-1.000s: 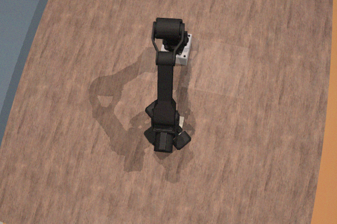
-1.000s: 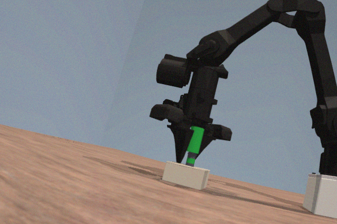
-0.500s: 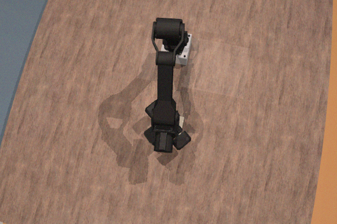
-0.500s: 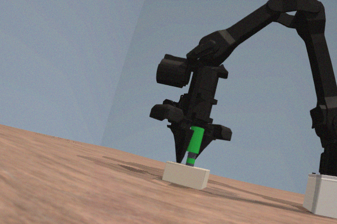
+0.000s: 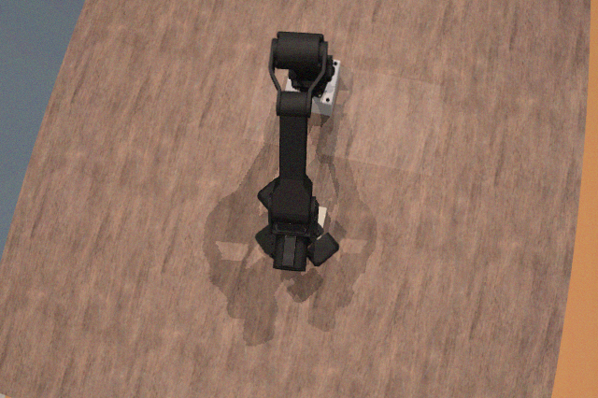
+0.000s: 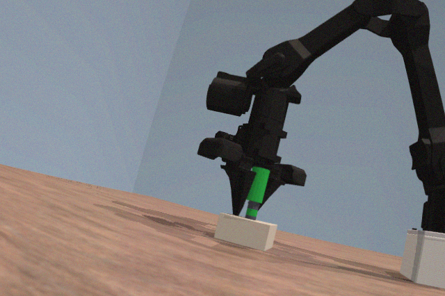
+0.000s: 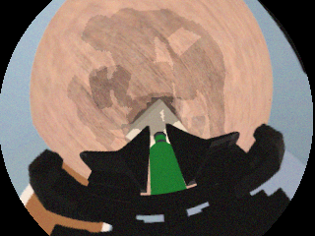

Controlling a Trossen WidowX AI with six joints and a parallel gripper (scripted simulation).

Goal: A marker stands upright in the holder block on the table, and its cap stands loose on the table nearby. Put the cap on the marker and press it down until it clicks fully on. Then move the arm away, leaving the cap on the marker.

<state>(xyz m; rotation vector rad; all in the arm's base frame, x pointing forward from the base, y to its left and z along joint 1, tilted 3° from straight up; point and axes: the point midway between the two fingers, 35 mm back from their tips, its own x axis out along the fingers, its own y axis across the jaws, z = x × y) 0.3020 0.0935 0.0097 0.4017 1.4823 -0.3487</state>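
The green cap lies 50 mm above my gripper tip, 20 mm behind it and 10 mm to the left of it. Round my gripper tip: cream holder block 20 mm below, 20 mm behind, 10 mm to the left.
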